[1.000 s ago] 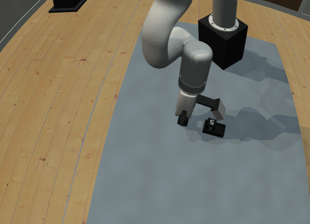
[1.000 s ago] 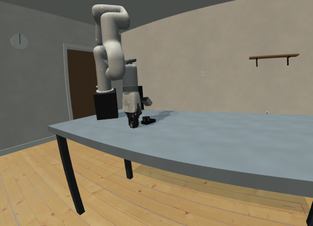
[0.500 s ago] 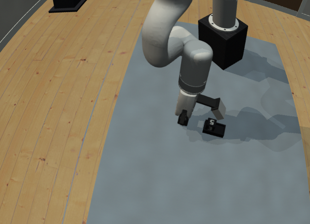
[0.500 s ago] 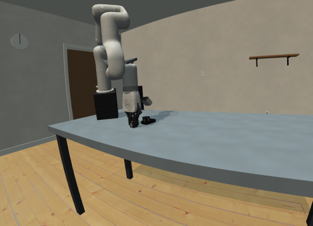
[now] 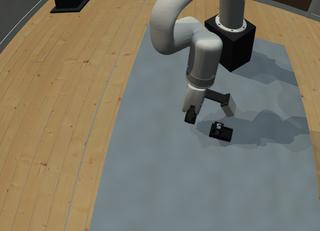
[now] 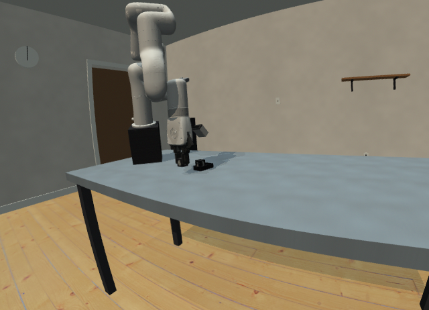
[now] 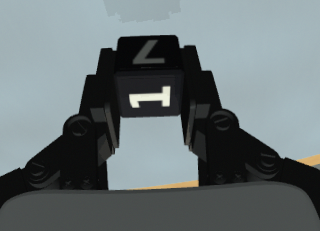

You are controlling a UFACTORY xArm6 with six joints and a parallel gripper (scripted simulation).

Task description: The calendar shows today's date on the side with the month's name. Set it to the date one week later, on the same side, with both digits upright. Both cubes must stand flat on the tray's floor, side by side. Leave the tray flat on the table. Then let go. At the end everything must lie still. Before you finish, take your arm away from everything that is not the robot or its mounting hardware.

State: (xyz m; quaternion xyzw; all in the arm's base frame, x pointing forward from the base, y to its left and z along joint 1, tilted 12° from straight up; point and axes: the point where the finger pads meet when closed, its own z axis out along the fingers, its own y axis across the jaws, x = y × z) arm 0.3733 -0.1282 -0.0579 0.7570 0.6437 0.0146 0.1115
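Right now my hand is 2 cm short of the black tray, 11 cm to the right of it and 5 cm above it.
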